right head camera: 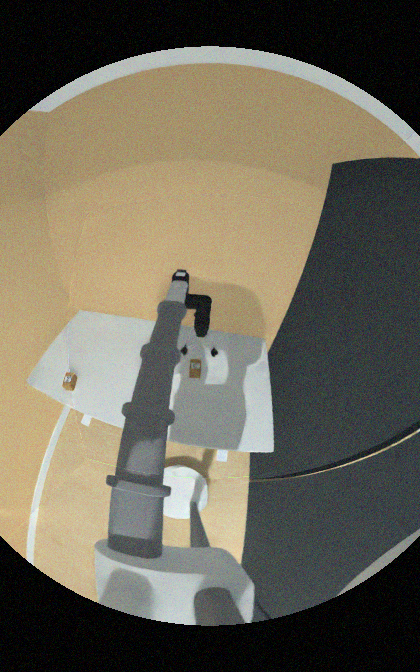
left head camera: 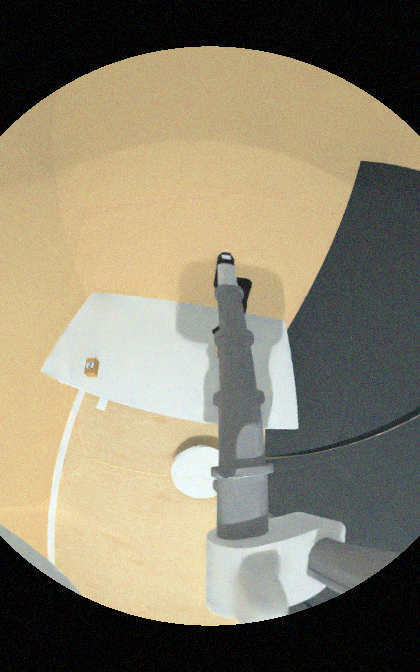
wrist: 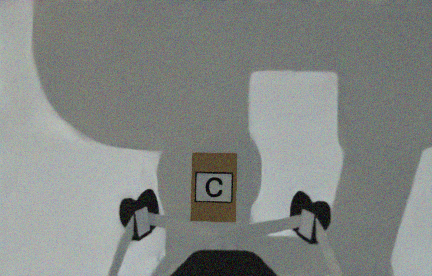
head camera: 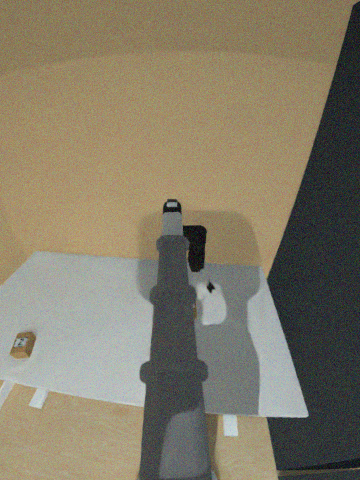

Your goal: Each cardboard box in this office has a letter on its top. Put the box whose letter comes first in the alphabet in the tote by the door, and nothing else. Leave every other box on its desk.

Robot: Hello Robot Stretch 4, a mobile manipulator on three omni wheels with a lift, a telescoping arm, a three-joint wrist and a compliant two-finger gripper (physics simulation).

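Frame: origin at the robot's base, x back, y right, z up, level; centimetres.
Seen in the pictures: gripper, fingertip midpoint: (wrist: 223,206).
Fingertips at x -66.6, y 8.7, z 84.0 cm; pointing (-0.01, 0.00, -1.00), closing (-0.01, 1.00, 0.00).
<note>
A point is followed by its place in that frame.
A brown cardboard box (wrist: 214,162) @[x -70.3, y 7.5, z 74.2 cm] (right head camera: 195,374) with the letter C on top stands on the white desk (head camera: 90,300) @[x -73.9, y -42.9, z 69.2 cm] (left head camera: 145,380) (right head camera: 110,360). In the head view it is almost fully hidden behind the arm. My gripper (wrist: 223,206) @[x -66.6, y 8.7, z 84.0 cm] (right head camera: 199,351) is open wide and empty. In the wrist view the box lies between the two fingertips from side to side, its near end close to the fingertip line; the fingers appear above it. A second cardboard box (head camera: 23,345) @[x -46.7, y -61.8, z 74.2 cm] (left head camera: 91,367) (right head camera: 69,381) stands near the desk's left end; its letter is too small to read surely. The tote does not show.
A dark panel (head camera: 325,300) @[x -52.7, y 58.8, z 92.0 cm] (left head camera: 370,350) (right head camera: 345,350) stands right beside the desk's right edge. A round white object (left head camera: 197,472) (right head camera: 185,492) is on the near side of the desk. A tan wall lies behind the desk. The arm (head camera: 175,350) @[x -22.1, y 0.3, z 125.7 cm] (left head camera: 237,370) (right head camera: 152,380) reaches over the desk.
</note>
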